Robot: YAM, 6 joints.
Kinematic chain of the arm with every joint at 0, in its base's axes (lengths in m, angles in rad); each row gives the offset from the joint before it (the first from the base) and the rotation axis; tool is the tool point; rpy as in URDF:
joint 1: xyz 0 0 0.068 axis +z
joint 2: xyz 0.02 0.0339 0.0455 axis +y
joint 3: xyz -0.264 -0.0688 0 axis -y
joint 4: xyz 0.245 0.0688 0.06 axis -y
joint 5: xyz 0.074 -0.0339 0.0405 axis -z
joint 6: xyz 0.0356 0 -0.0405 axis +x
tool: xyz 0 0 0 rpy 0 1.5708 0
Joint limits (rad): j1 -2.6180..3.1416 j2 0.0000..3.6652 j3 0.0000..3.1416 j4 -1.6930..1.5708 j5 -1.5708..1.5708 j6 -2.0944..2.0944
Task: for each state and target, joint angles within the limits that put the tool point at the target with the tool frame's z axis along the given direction. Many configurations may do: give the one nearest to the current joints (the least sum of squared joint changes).
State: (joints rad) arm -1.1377 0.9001 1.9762 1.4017 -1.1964 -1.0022
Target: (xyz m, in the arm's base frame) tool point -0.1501 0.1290 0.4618 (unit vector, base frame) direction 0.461 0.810 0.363
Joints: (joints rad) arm -0.5416 0.0572 1.1727 0.5172 -1.1986 -1.0022
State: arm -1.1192 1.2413 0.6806 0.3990 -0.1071 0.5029
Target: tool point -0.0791 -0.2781 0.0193 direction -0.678 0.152 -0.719
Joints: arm -1.7623 2.1400 0.8639 -0.3228 0.7679 0.5029
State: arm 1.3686 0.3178 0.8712 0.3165 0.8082 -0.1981
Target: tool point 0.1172 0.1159 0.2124 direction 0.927 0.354 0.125
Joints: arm 0.8869 0.7501 0.1188 0.7756 0.5176 -0.1981
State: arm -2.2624 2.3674 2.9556 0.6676 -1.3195 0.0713
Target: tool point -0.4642 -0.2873 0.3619 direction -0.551 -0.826 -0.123
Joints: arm -2.6159 2.3091 2.3404 -0.1684 -0.4531 0.0713
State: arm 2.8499 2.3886 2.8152 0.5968 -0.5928 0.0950
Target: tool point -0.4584 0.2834 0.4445 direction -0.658 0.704 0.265
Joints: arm 2.6057 2.3969 2.6627 0.0131 0.2728 0.0950
